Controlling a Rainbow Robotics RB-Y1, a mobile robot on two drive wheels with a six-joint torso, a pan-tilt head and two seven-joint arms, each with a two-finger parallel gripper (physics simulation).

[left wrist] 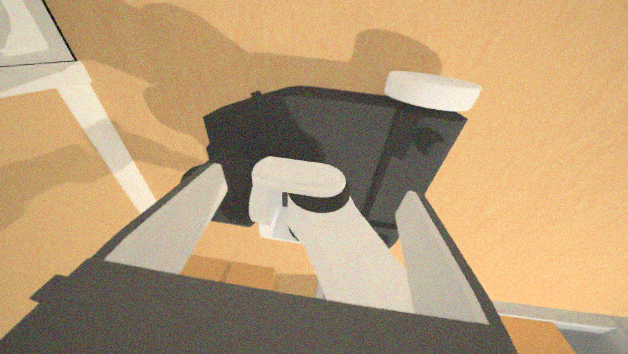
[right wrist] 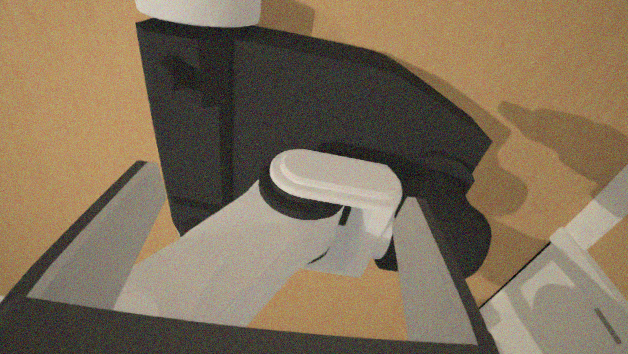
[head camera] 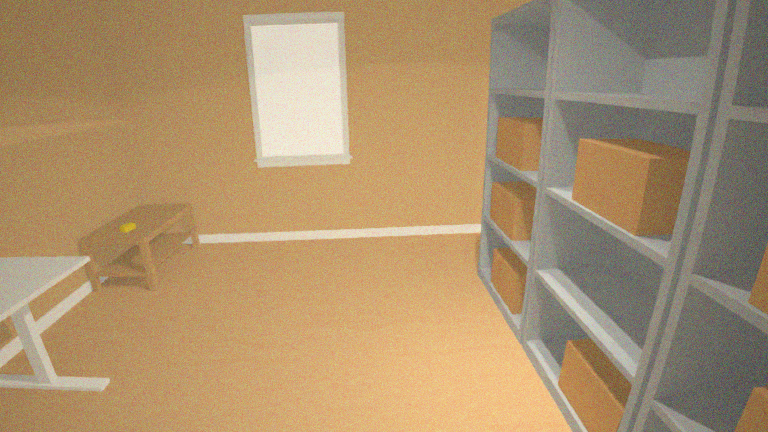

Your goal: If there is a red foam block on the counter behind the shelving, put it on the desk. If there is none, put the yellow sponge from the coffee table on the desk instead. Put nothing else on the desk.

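Places are measured from the robot's base along level axes (x ahead, y right, z down), in metres.
Pixels of known places: left gripper, fingertip midpoint: [left wrist: 311, 189]; right gripper, fingertip midpoint: [right wrist: 283, 196].
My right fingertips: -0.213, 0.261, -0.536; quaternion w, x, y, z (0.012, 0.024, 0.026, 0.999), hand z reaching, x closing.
Note:
Behind a point stands the place of what it marks, as x, y, z.
The yellow sponge [head camera: 127, 227] {2.687, -1.950, -0.485} lies on the brown wooden coffee table [head camera: 161, 214] {3.101, -1.879, -0.451} at the left back in the head view. Part of the white desk [head camera: 37, 274] {1.400, -1.587, -0.721} shows at the left edge, nearer than the coffee table. The grey shelving [head camera: 543, 161] {1.723, 0.865, -1.108} stands along the right. The counter behind it and a red foam block do not show. My left gripper [left wrist: 311, 189] {-0.229, -0.264, -0.536} is open and empty in the left wrist view. My right gripper [right wrist: 283, 196] {-0.213, 0.261, -0.536} is open and empty in the right wrist view. Neither gripper shows in the head view, far from the sponge.
Cardboard boxes [head camera: 612, 188] [left wrist: 250, 276] stand on the shelves and on the floor. The desk's white foot [head camera: 59, 382] reaches out over the floor at the left. A window [head camera: 298, 91] {3.529, -0.629, -1.439} is in the back wall. White structures, partly cut off, show at the edges of both wrist views.

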